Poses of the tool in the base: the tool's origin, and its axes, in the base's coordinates. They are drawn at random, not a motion.
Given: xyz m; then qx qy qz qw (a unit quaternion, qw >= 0).
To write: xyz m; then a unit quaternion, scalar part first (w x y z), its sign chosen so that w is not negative. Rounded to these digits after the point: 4 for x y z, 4 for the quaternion.
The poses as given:
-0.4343, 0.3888, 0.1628, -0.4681, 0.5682, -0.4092, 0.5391
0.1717, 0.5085, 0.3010, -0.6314, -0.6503, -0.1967, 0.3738
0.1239, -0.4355, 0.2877, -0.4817, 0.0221, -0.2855, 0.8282
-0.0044, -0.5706, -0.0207, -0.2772, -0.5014, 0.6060, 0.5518
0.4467, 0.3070, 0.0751, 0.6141, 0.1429, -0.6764, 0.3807
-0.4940, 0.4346, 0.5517, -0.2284, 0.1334, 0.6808, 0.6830
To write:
-0.4343, 0.3888, 0.1628, 0.5391, -0.4681, 0.5682, -0.4092
0.1717, 0.5085, 0.3010, 0.3738, -0.6314, -0.6503, -0.1967
0.1239, -0.4355, 0.2877, 0.8282, -0.4817, 0.0221, -0.2855
-0.0044, -0.5706, -0.0207, 0.5518, -0.2772, -0.5014, 0.6060
0.4467, 0.3070, 0.0751, 0.3807, 0.6141, 0.1429, -0.6764
-0.4940, 0.4346, 0.5517, 0.6830, -0.2284, 0.1334, 0.6808

